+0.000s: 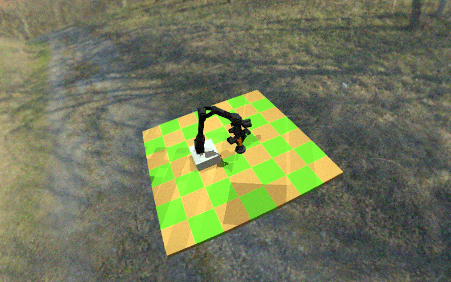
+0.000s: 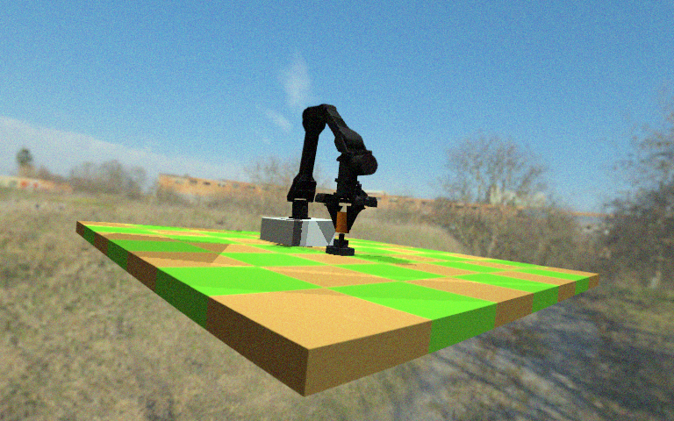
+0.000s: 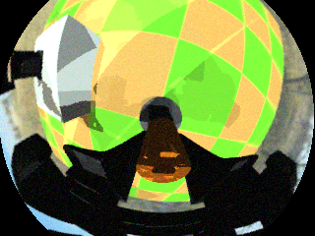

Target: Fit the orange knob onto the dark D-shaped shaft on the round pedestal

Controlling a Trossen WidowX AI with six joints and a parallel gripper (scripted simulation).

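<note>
Now: gripper tip 20 mm below the orange knob. Also, from my gripper tip: round dark pedestal: 40 mm below.
</note>
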